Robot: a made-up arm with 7 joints.
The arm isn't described. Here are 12 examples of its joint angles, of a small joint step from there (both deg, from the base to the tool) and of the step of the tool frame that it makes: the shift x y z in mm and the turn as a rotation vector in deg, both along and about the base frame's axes.
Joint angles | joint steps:
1: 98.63 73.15 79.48 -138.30 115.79 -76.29 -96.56 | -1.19 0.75 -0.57 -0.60 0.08 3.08 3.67
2: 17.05 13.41 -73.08 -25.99 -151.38 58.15 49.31 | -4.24 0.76 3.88 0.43 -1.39 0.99 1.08
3: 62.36 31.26 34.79 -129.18 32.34 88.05 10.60 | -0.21 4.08 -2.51 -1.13 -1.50 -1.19 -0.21
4: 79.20 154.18 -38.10 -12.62 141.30 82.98 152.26 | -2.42 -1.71 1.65 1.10 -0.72 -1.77 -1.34
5: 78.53 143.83 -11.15 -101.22 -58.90 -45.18 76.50 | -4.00 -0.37 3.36 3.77 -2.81 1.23 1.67
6: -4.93 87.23 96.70 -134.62 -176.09 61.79 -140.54 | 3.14 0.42 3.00 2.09 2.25 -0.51 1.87
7: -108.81 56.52 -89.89 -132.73 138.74 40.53 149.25 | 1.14 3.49 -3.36 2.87 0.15 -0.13 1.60
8: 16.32 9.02 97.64 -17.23 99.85 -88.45 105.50 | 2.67 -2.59 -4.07 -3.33 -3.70 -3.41 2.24
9: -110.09 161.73 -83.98 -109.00 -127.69 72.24 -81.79 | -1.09 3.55 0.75 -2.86 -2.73 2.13 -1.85
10: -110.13 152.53 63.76 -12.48 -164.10 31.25 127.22 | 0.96 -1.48 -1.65 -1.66 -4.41 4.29 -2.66
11: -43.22 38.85 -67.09 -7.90 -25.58 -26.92 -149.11 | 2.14 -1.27 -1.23 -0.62 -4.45 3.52 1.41
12: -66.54 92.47 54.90 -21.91 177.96 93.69 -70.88 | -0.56 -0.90 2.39 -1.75 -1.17 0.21 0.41
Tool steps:
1: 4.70 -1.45 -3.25 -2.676 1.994 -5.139
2: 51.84 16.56 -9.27 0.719 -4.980 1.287
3: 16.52 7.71 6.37 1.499 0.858 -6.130
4: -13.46 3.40 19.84 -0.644 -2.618 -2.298
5: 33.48 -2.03 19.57 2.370 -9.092 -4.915
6: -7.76 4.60 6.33 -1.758 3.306 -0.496
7: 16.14 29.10 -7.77 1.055 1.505 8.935
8: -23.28 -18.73 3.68 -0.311 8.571 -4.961
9: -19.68 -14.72 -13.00 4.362 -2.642 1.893
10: 4.18 3.16 17.35 -7.161 4.561 4.792
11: -14.47 -8.91 -24.42 4.163 3.515 -0.624
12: 1.69 -1.13 -0.10 0.868 -1.980 -0.243
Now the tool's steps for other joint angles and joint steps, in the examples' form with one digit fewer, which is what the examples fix.
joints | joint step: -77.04 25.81 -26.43 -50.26 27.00 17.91 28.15 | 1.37 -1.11 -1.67 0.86 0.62 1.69 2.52
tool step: 1.4 -7.7 -24.3 -0.99 5.14 0.01
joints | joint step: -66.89 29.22 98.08 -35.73 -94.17 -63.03 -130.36 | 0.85 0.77 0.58 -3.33 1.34 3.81 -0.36
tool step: -15.9 18.5 0.1 -2.17 0.92 6.29
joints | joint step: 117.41 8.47 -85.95 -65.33 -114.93 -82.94 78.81 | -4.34 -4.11 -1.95 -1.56 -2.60 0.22 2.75
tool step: 17.5 -20.8 -49.6 0.52 -7.91 0.61
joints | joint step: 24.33 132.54 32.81 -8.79 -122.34 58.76 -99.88 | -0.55 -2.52 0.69 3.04 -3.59 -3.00 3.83
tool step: -24.4 21.1 -17.5 -6.42 -0.15 3.03
